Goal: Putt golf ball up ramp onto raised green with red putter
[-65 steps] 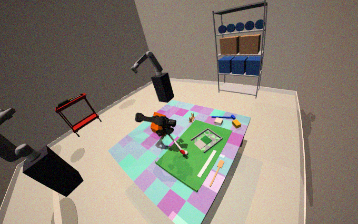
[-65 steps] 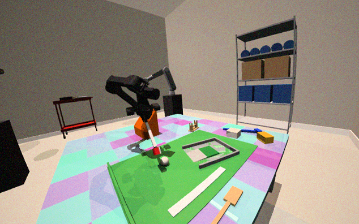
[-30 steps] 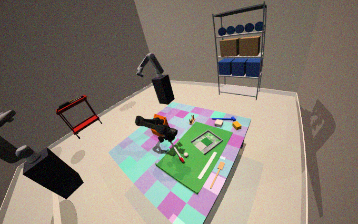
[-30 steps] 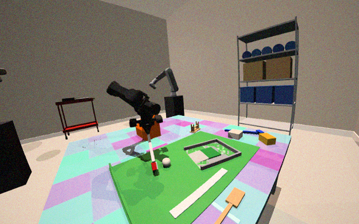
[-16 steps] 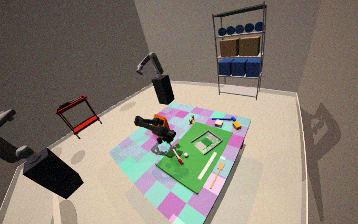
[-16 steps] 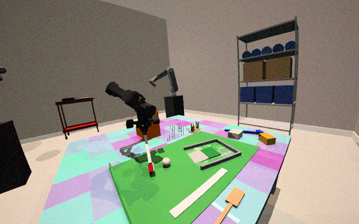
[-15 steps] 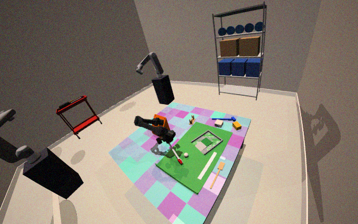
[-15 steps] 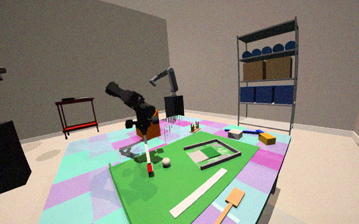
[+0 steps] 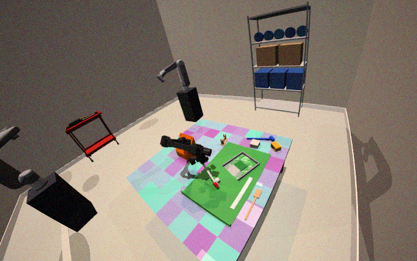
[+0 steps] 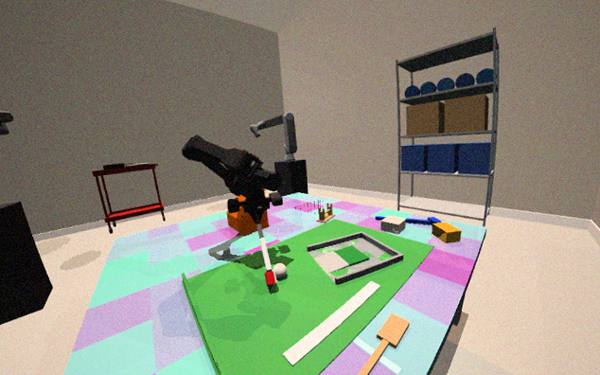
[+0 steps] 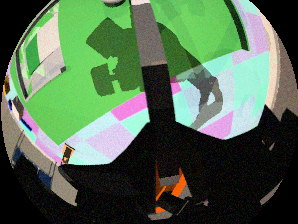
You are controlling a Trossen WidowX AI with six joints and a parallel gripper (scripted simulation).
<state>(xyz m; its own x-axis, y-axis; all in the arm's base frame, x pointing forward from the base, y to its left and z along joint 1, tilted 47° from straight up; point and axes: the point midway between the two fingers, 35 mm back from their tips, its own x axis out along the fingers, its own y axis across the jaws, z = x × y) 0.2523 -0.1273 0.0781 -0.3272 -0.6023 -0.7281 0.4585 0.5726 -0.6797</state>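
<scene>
Now: gripper tip 100 mm short of the red putter, 50 mm to the left of it and 30 mm above it. The rest, counted from my gripper tip: green mat: 230 mm ahead, 130 mm below, 60 mm to the left; then grey frame: 290 mm ahead, 190 mm to the left, 120 mm below; then white golf ball: 190 mm ahead, 100 mm below, 30 mm to the right.
</scene>
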